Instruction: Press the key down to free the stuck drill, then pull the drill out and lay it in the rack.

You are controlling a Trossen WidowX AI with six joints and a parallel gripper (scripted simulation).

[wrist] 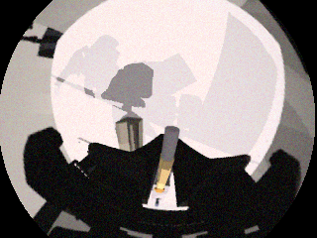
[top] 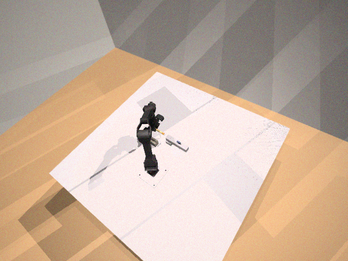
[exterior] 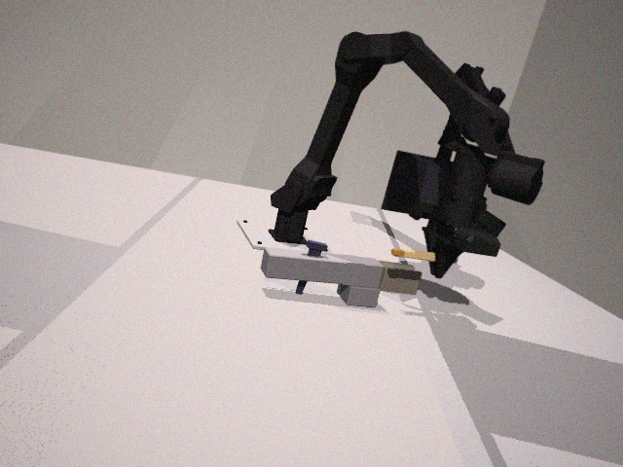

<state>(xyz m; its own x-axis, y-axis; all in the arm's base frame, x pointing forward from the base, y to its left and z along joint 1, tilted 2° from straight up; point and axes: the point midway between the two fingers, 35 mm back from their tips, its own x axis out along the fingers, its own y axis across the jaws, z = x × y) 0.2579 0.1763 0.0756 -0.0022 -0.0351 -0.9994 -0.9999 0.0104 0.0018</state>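
The rack lies 70 mm behind my gripper tip, 30 mm to the right of it and 40 mm below it. Round my gripper tip: dark blue key: 220 mm to the right; then grey block: 190 mm to the right, 20 mm below; then drill: 40 mm to the right, 30 mm above.
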